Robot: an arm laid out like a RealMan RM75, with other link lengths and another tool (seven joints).
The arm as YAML. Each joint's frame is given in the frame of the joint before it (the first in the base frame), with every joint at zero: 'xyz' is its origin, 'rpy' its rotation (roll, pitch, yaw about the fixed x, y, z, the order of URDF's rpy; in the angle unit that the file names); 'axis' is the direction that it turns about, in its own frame. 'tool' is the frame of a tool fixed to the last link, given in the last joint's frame.
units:
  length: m
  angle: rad
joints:
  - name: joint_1
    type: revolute
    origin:
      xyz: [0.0, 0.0, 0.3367]
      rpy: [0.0, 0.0, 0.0]
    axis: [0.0, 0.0, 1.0]
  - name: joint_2
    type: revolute
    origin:
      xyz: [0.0, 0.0, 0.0]
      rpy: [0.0, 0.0, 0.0]
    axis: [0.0, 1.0, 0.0]
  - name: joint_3
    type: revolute
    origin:
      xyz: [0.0, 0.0, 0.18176]
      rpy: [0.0, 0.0, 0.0]
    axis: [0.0, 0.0, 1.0]
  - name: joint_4
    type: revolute
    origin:
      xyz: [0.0, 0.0, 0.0]
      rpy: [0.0, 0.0, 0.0]
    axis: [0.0, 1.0, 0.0]
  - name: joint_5
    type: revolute
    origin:
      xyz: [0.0, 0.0, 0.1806]
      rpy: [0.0, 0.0, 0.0]
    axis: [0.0, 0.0, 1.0]
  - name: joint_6
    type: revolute
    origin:
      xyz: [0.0, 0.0, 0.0]
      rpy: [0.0, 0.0, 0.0]
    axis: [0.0, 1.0, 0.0]
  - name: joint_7
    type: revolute
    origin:
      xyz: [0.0, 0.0, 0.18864]
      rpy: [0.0, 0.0, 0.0]
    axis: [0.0, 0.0, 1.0]
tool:
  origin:
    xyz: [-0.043, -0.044, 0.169]
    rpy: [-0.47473, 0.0, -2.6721]
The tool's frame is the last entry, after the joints.
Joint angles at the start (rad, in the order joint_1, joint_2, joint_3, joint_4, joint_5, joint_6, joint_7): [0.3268, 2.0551, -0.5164, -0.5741, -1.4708, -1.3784, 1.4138]
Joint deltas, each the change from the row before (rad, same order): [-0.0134, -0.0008, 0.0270, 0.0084, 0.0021, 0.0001, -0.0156]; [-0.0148, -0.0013, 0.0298, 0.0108, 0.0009, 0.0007, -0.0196]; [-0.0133, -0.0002, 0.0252, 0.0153, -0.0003, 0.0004, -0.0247]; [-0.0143, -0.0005, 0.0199, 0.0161, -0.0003, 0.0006, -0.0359]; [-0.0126, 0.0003, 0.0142, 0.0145, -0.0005, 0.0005, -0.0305]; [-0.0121, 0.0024, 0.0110, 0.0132, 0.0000, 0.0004, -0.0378]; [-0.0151, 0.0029, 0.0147, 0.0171, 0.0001, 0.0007, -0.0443]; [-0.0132, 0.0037, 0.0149, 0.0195, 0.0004, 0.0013, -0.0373]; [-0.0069, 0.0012, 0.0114, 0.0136, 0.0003, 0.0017, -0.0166]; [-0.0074, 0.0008, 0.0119, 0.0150, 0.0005, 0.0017, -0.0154]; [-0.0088, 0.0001, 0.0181, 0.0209, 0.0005, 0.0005, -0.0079]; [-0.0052, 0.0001, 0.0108, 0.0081, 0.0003, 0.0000, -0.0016]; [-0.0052, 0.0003, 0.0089, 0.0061, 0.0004, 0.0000, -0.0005]
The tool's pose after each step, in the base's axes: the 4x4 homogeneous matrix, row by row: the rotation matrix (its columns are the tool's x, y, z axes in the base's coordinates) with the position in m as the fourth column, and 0 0 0 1 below. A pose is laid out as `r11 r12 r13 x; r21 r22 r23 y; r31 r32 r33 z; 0 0 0 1`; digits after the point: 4 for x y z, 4 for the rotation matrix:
0.0845 0.9873 0.1342 0.2101; 0.3558 -0.1557 0.9215 0.4917; 0.9307 -0.0301 -0.3645 0.1963; 0 0 0 1
0.0920 0.9827 0.1607 0.2238; 0.3275 -0.1822 0.9271 0.4883; 0.9404 -0.0326 -0.3386 0.2055; 0 0 0 1
0.0956 0.9781 0.1847 0.2360; 0.3048 -0.2054 0.9300 0.4844; 0.9476 -0.0326 -0.3178 0.2112; 0 0 0 1
0.0866 0.9741 0.2088 0.2472; 0.2842 -0.2250 0.9320 0.4798; 0.9548 -0.0213 -0.2964 0.2151; 0 0 0 1
0.0787 0.9703 0.2286 0.2562; 0.2701 -0.2415 0.9320 0.4755; 0.9596 -0.0116 -0.2811 0.2168; 0 0 0 1
0.0632 0.9672 0.2461 0.2634; 0.2574 -0.2540 0.9323 0.4712; 0.9642 0.0044 -0.2650 0.2173; 0 0 0 1
0.0468 0.9622 0.2683 0.2727; 0.2421 -0.2715 0.9315 0.4656; 0.9691 0.0213 -0.2456 0.2180; 0 0 0 1
0.0395 0.9564 0.2892 0.2817; 0.2293 -0.2904 0.9290 0.4603; 0.9726 0.0296 -0.2308 0.2176; 0 0 0 1
0.0419 0.9521 0.3029 0.2880; 0.2211 -0.3045 0.9265 0.4573; 0.9744 0.0282 -0.2232 0.2180; 0 0 0 1
0.0465 0.9471 0.3174 0.2947; 0.2128 -0.3199 0.9233 0.4539; 0.9760 0.0246 -0.2164 0.2182; 0 0 0 1
0.0652 0.9400 0.3348 0.3038; 0.2016 -0.3410 0.9182 0.4495; 0.9773 0.0076 -0.2118 0.2190; 0 0 0 1
0.0753 0.9358 0.3444 0.3088; 0.1938 -0.3525 0.9155 0.4470; 0.9782 -0.0022 -0.2079 0.2206; 0 0 0 1
0.0841 0.9318 0.3530 0.3133; 0.1869 -0.3627 0.9130 0.4447; 0.9788 -0.0109 -0.2046 0.2219; 0 0 0 1

